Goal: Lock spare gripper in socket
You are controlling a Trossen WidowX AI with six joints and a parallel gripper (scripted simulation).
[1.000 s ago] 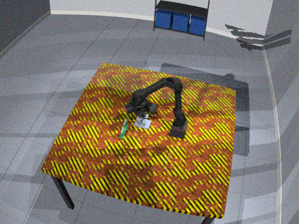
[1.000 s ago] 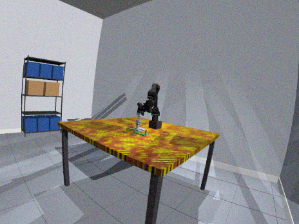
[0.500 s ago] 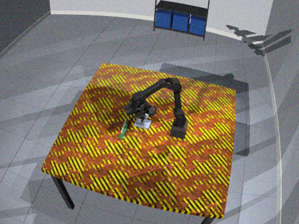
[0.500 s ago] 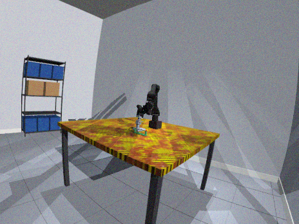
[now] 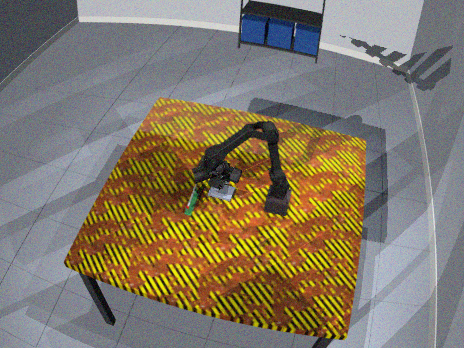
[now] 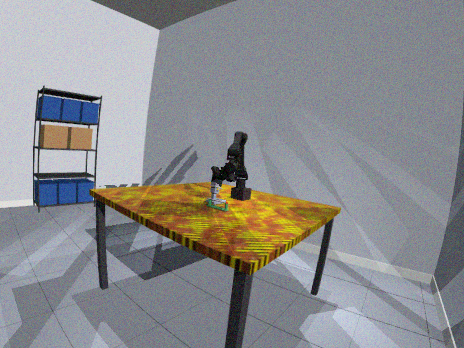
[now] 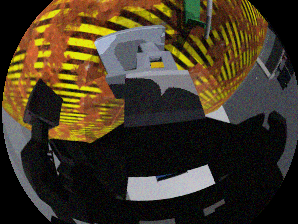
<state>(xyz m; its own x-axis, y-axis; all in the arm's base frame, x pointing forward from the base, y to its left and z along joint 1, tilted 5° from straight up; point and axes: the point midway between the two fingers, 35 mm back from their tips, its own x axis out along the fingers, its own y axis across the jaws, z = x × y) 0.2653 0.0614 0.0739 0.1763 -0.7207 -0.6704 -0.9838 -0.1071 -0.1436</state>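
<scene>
Now: gripper tip 10 mm to the right of the spare gripper and 10 mm above it. Also, from my gripper tip: green cradle 140 mm to the left, 110 mm below, 80 mm ahead; grey mount 80 mm below, 10 mm to the left.
</scene>
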